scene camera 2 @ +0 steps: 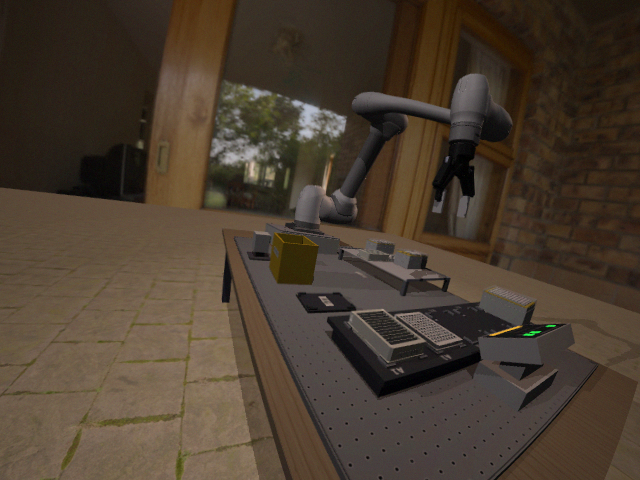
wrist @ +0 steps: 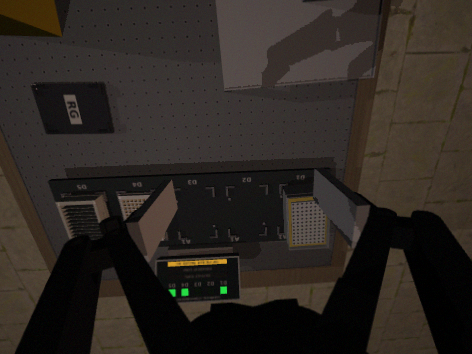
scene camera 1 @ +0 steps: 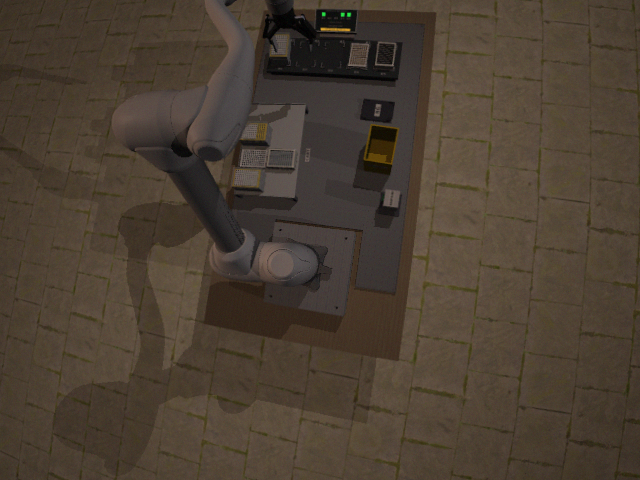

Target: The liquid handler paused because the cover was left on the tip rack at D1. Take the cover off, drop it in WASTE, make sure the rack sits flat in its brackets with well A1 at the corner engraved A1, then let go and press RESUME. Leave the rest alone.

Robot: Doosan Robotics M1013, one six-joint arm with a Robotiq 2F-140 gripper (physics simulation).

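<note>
The tip rack, pale with a yellow rim, stands at D1 on the black deck. I cannot tell whether a clear cover lies on it. An engraved A1 shows partly beside its corner nearest the display. My gripper is open and empty, high above the deck, with the rack towards its right finger in the wrist view. The yellow WASTE bin stands apart from the deck. I cannot make out a RESUME label.
A display with an amber bar stands behind the deck. Labware sits at D4 and D5. The RG pad, a small white box and a raised shelf with several racks are also on the table.
</note>
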